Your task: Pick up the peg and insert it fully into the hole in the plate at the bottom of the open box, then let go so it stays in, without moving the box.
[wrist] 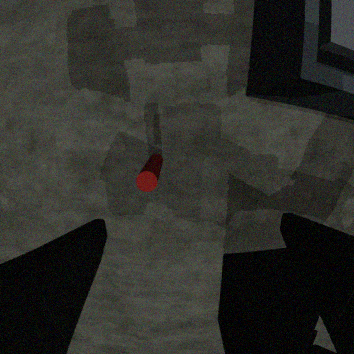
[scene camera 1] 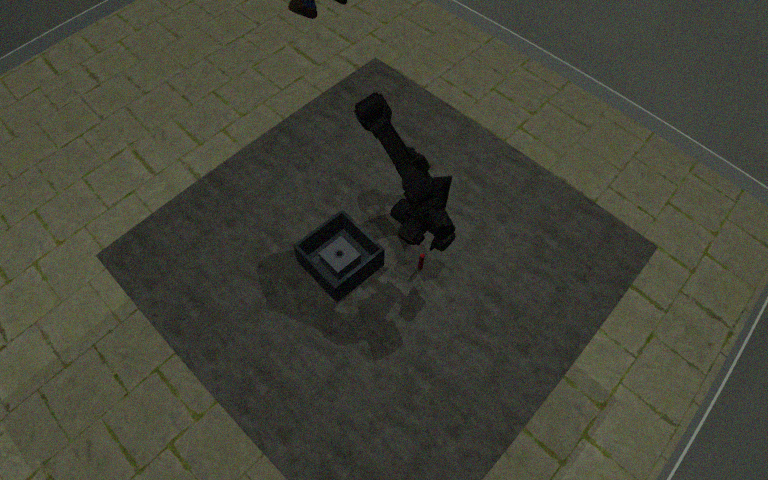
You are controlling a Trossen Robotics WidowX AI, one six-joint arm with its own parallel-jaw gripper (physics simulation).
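Frame: origin at the arm's base, x ahead, y right, z down, level; centimetres.
Where they show: gripper, fingertip midpoint: [wrist: 194, 225].
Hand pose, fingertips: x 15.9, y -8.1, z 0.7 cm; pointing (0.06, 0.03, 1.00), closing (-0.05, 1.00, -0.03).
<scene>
Things, the pixels of their top centre, and the offset from my fingertips. "spot": a spot on its surface instead. Level surfaces: height alone.
- red peg, top centre: [wrist: 146, 181] [scene camera 1: 422, 255] dx +1.3, dy -2.7, dz +4.1 cm
- open dark box, top centre: [scene camera 1: 338, 247] dx +14.8, dy +17.9, dz +2.3 cm
- light grey plate, top centre: [scene camera 1: 339, 253] dx +14.8, dy +17.9, dz +6.0 cm
- plate's small dark hole, surface spot: [scene camera 1: 339, 253] spot: dx +14.1, dy +18.5, dz +7.6 cm
- dark square mat, surface height: dz +12.1 cm
The red peg [scene camera 1: 420, 261] [wrist: 154, 171] stands upright on the dark mat, to the right of the open box in the scene view. The open dark box [scene camera 1: 362, 276] [wrist: 277, 50] holds a light grey plate [scene camera 1: 330, 257] [wrist: 344, 22] at its bottom. The plate's small dark hole [scene camera 1: 339, 253] shows near its centre in the scene view; it does not show in the wrist view. My gripper [scene camera 1: 427, 245] [wrist: 194, 225] is open and empty, above and slightly behind the peg. In the wrist view the peg lies beyond the fingertips, nearer the left finger.
The dark square mat [scene camera 1: 226, 226] lies under the arm, box and peg, with pale paving [scene camera 1: 73, 362] around it. The box's walls rise around the plate. Shadows fall around the peg and box. Part of a person's shoes [scene camera 1: 304, 7] shows at the top of the scene view.
</scene>
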